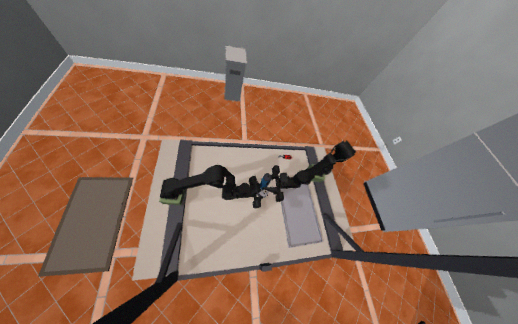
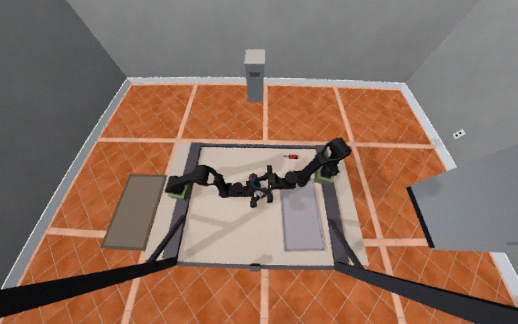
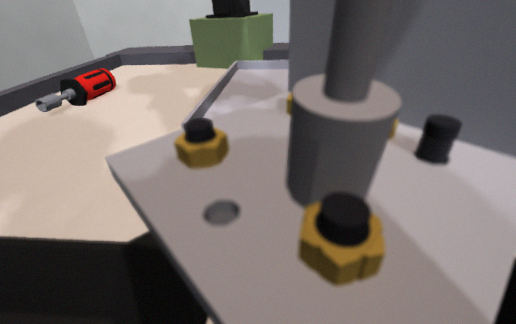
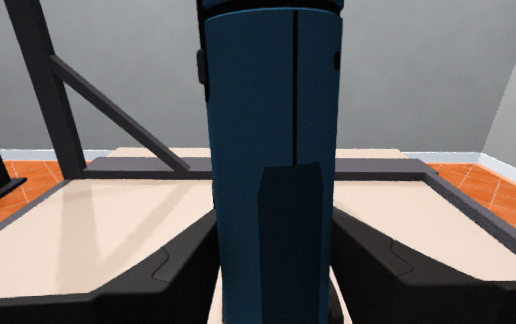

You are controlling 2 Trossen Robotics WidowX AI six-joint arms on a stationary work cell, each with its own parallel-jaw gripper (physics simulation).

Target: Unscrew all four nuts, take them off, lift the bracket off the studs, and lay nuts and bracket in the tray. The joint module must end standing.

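Seen in the pictures: left gripper, fingertip midpoint: (image 1: 266,190); right gripper, fingertip midpoint: (image 1: 261,183) (image 4: 271,216); left arm's base, link origin: (image 1: 172,193) (image 2: 178,189); right arm's base, link origin: (image 2: 326,173) (image 3: 232,16).
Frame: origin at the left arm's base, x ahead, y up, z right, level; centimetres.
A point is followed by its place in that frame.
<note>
The bracket (image 3: 260,175) {x 47.9, y 0.3, z -9.3 cm} is a grey plate with an upright grey panel behind. Brass nuts sit around black studs at the left (image 3: 201,150) {x 47.9, y 0.7, z -10.6 cm} and front (image 3: 342,255); two more nuts (image 3: 289,104) {x 50.9, y 0.7, z -9.3 cm} (image 3: 394,129) {x 50.0, y 0.6, z -6.6 cm} partly show behind a grey socket (image 3: 340,145). The socket stands over the plate between them. A black stud (image 3: 437,140) {x 49.2, y 0.8, z -6.0 cm} at the right has no nut. My right gripper (image 4: 271,216) {x 45.0, y 12.5, z -7.1 cm} is shut on the blue power driver (image 4: 275,125) {x 47.9, y 17.3, z -7.4 cm} (image 1: 265,181) {x 44.7, y 21.3, z -5.2 cm}. My left gripper (image 1: 255,192) is shut on the joint module, which is mostly hidden under the bracket. The tray (image 1: 302,220) {x 76.4, y -5.9, z 6.4 cm} (image 2: 303,225) {x 76.7, y -5.9, z 6.7 cm} lies at the right.
A red hand driver (image 1: 286,157) {x 66.3, y -3.8, z -36.0 cm} (image 2: 293,157) {x 67.4, y -3.9, z -36.0 cm} (image 3: 95,84) {x 66.9, y -4.5, z -35.6 cm} lies on the table near the back edge, right of the middle. Dark frame rails (image 4: 150,165) {x 6.3, y -4.3, z 22.4 cm} border the table. The two grippers face each other closely at the table's middle, above the tray's left side.
</note>
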